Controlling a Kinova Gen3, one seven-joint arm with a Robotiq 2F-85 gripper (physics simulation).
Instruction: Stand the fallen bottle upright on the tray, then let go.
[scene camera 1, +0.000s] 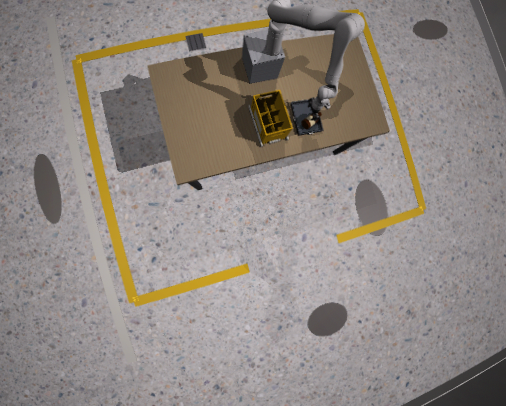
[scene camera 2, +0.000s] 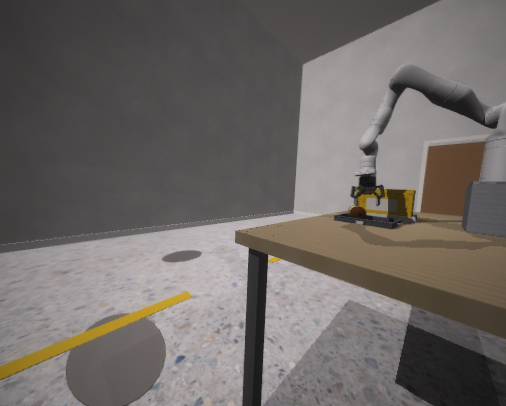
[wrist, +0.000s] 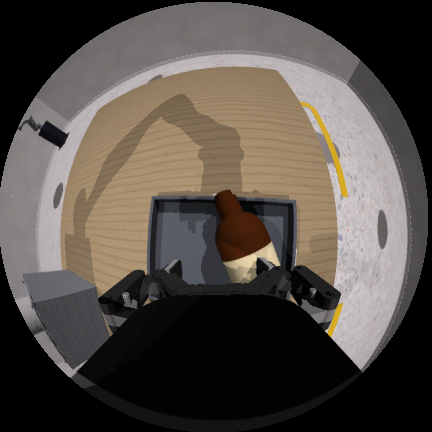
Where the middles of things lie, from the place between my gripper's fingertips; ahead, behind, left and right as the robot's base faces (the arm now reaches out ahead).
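Labels:
The brown bottle (wrist: 240, 237) is 4 cm ahead of my hand and 1 cm to the left of it, and it sits 4 cm below it.

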